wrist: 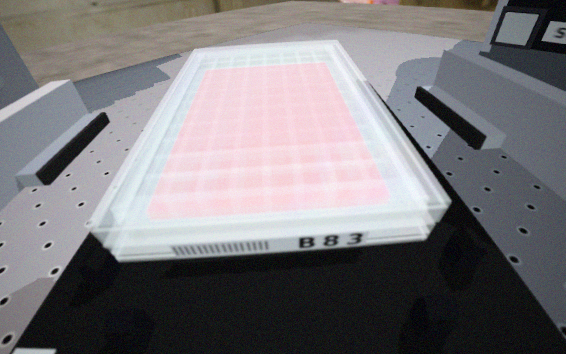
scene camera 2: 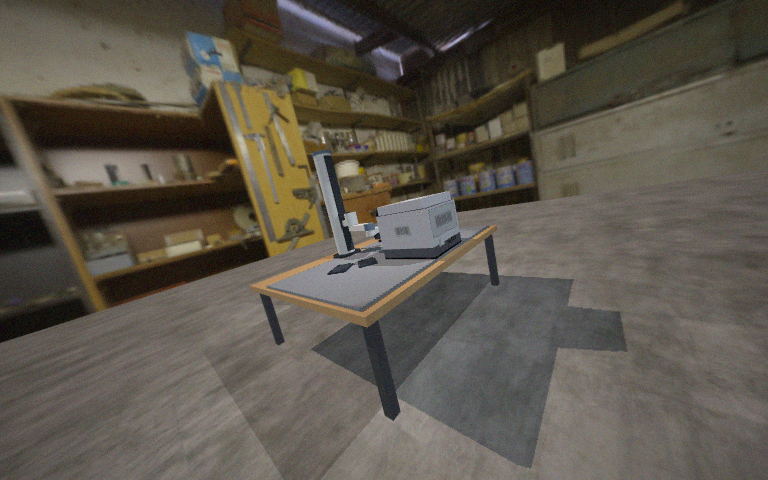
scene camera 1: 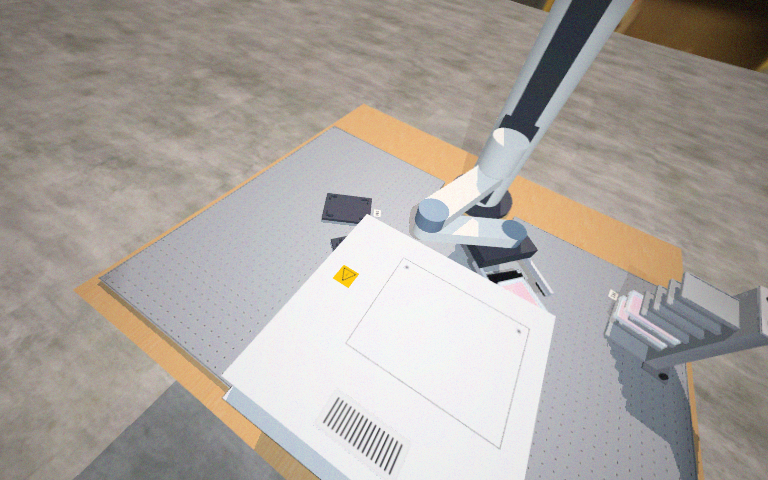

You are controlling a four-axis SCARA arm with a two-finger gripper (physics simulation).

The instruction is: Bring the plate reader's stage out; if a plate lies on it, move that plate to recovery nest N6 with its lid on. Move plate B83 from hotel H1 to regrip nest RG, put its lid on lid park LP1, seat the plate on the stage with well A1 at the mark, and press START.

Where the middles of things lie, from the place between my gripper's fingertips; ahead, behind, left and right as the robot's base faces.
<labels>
The STAGE button [wrist: 515, 29] lies 18 cm ahead of my hand and 6 cm to the right of it. Round my hand: nest N6 [scene camera 1: 343, 208]: 62 cm to the right, 7 cm below, 3 cm behind.
</labels>
